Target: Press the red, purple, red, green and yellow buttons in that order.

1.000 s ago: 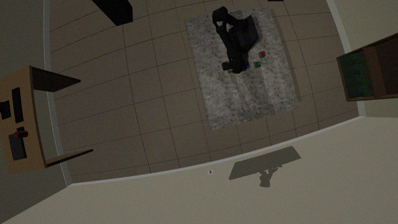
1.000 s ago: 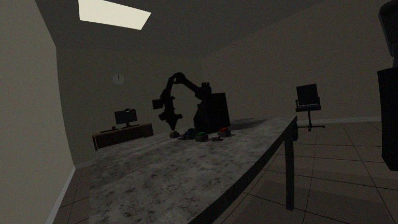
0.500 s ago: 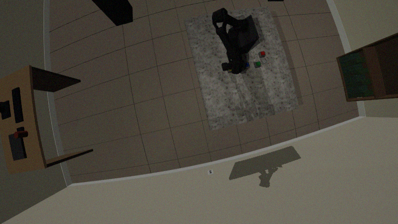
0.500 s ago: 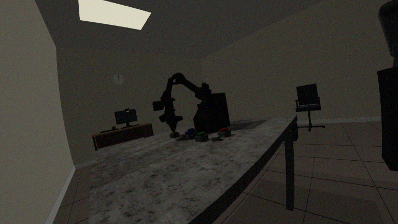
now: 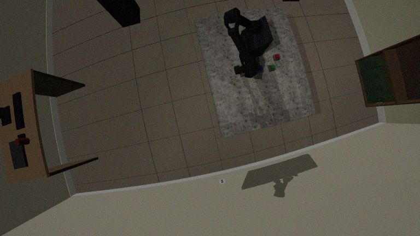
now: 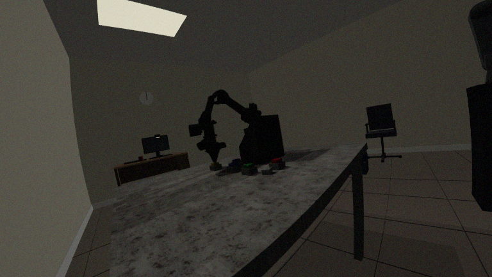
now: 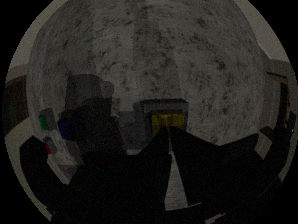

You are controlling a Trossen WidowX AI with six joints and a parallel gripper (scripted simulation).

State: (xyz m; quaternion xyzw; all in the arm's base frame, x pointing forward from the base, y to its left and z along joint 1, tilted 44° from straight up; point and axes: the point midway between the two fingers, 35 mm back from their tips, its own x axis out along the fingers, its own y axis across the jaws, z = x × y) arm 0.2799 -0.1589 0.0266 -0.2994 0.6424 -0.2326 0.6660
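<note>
The yellow button lies 10 mm below my gripper tip. Also, from my gripper tip: green button 20 mm behind, 260 mm to the left, 10 mm below; blue button 20 mm behind, 150 mm to the left, 10 mm below; purple button 90 mm behind, 80 mm to the left, 10 mm below.
</note>
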